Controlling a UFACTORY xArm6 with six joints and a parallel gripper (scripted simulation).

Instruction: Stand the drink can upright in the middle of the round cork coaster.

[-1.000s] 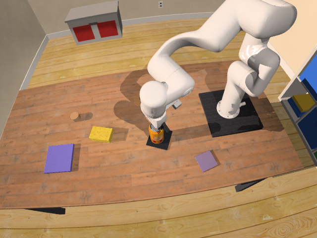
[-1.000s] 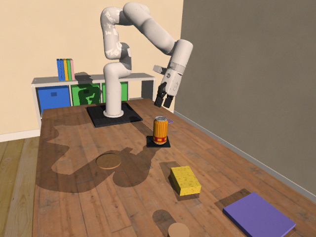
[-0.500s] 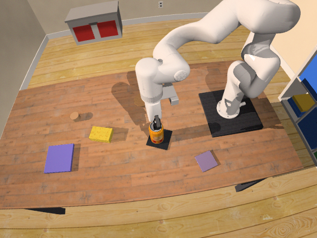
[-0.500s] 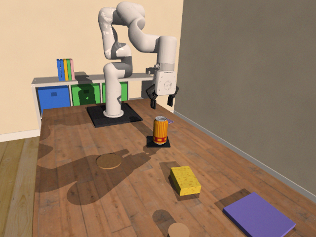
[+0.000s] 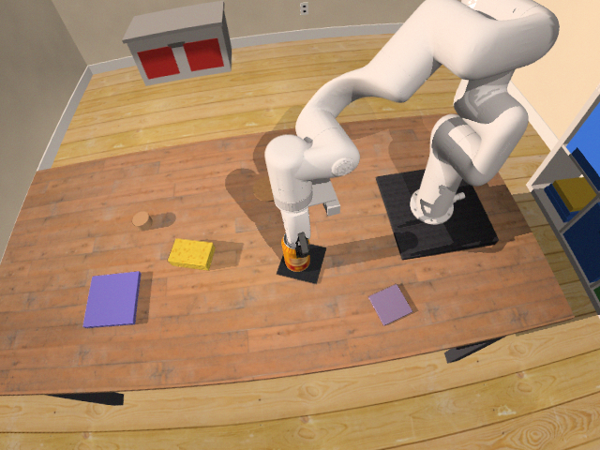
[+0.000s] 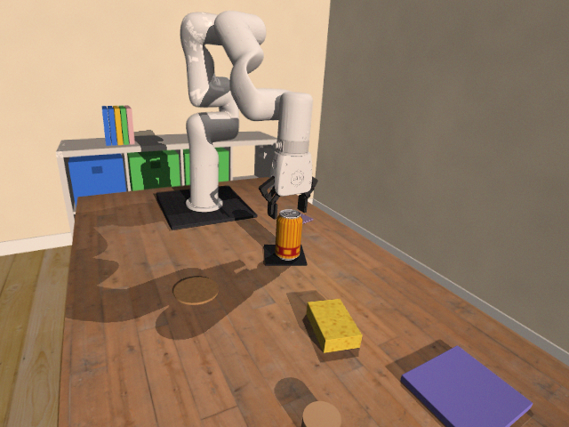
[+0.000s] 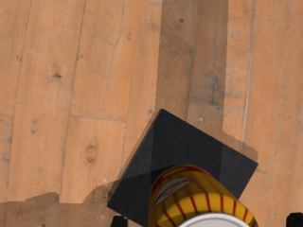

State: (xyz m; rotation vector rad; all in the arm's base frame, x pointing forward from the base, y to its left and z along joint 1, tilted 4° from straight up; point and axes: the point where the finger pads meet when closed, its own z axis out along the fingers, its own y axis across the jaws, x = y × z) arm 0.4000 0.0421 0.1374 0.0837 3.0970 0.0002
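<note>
My hand is 10 mm short of the drink can and 60 mm above it. Also, from my hand: black square coaster 130 mm below; then small purple pad 180 mm behind, 180 mm to the left, 130 mm below; then yellow sponge 280 mm ahead, 100 mm to the right, 120 mm below.
</note>
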